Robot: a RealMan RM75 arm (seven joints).
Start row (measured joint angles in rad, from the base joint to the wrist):
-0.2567, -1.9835, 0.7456, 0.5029, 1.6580, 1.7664, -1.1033
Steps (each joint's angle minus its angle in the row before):
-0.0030, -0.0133, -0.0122, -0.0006, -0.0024, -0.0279, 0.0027
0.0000, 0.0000, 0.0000, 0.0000, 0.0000, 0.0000, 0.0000
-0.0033, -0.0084, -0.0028, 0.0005, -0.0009, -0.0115, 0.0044
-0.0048, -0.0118, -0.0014, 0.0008, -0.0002, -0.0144, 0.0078
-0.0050, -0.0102, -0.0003, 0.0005, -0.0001, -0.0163, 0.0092
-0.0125, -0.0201, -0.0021, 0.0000, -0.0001, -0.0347, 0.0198
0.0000, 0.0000, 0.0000, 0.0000, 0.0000, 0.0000, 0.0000
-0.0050, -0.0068, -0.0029, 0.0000, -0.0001, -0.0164, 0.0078
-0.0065, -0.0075, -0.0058, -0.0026, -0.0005, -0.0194, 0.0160
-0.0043, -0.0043, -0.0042, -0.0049, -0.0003, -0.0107, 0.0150
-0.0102, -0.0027, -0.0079, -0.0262, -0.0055, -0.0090, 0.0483
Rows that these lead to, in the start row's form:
-0.2597, -1.9968, 0.7334, 0.5023, 1.6556, 1.7385, -1.1006
-0.2597, -1.9968, 0.7334, 0.5023, 1.6556, 1.7385, -1.1006
-0.2630, -2.0052, 0.7306, 0.5028, 1.6547, 1.7270, -1.0962
-0.2678, -2.0170, 0.7292, 0.5036, 1.6545, 1.7126, -1.0884
-0.2728, -2.0272, 0.7289, 0.5041, 1.6544, 1.6963, -1.0792
-0.2853, -2.0473, 0.7268, 0.5041, 1.6543, 1.6616, -1.0594
-0.2853, -2.0473, 0.7268, 0.5041, 1.6543, 1.6616, -1.0594
-0.2903, -2.0541, 0.7239, 0.5041, 1.6542, 1.6452, -1.0516
-0.2968, -2.0616, 0.7181, 0.5015, 1.6537, 1.6258, -1.0356
-0.3011, -2.0659, 0.7139, 0.4966, 1.6534, 1.6151, -1.0206
-0.3113, -2.0686, 0.7060, 0.4704, 1.6479, 1.6061, -0.9723

